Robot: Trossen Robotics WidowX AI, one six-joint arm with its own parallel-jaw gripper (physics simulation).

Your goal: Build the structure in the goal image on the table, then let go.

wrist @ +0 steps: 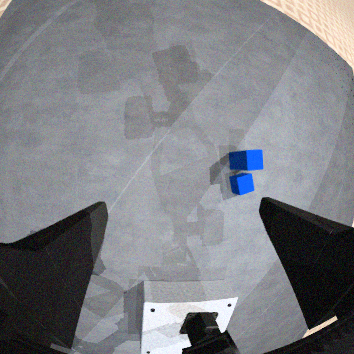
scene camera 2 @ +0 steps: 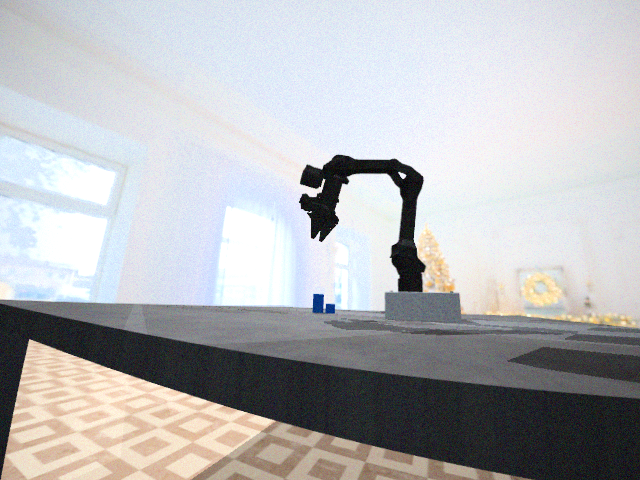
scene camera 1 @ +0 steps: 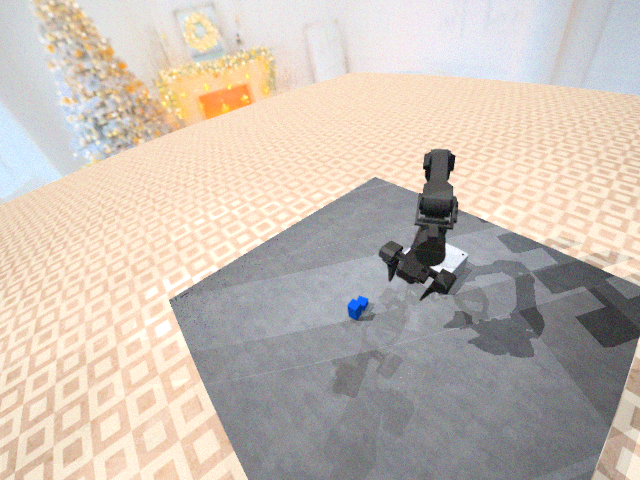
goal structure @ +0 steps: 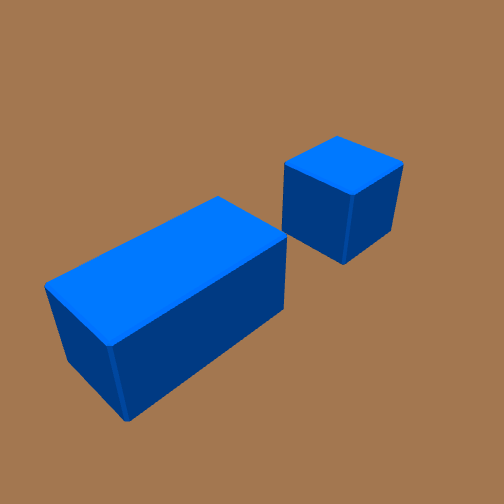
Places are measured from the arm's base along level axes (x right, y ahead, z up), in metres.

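Where they show: gripper, between the fingertips: (wrist: 185,208) (scene camera 2: 316,240) (scene camera 1: 405,290); arm's base, origin of its link: (wrist: 198,322) (scene camera 2: 411,293).
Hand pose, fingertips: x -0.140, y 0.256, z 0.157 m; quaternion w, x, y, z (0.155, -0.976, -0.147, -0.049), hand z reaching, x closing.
Note:
Things, the pixels of their top centre, and the offset from my fingertips. Level surfaces: height alone.
- taller blue block, centre of its top: (wrist: 254,159) (scene camera 1: 354,304) (scene camera 2: 318,294) dz -0.162, dx +0.143, dy +0.072 m
- grey table, height of its surface: dz -0.228 m
- small blue cube, centre of its top: (wrist: 245,184) (scene camera 1: 361,300) (scene camera 2: 330,303) dz -0.195, dx +0.158, dy +0.031 m
A taller blue block (scene camera 1: 354,308) (scene camera 2: 317,303) (wrist: 246,160) stands upright on the grey table (scene camera 1: 284,423) (scene camera 2: 206,325) (wrist: 50,125). Whether it is one piece or two stacked cubes I cannot tell. A small blue cube (scene camera 1: 363,301) (scene camera 2: 330,308) (wrist: 242,184) sits close beside it, with a narrow gap between them, on the side nearer the arm's base. My gripper (scene camera 1: 406,289) (scene camera 2: 317,239) (wrist: 185,208) is open and empty. It hangs high above the table, pointing down. In the wrist view both blue pieces show ahead of the fingertips, near the right finger.
The arm's white and grey base block (scene camera 1: 455,258) (scene camera 2: 422,305) (wrist: 162,327) stands on the table behind the gripper. Shadows of the arm fall across the table top. The table's edges and the patterned floor (scene camera 1: 103,310) (scene camera 2: 93,408) show beyond.

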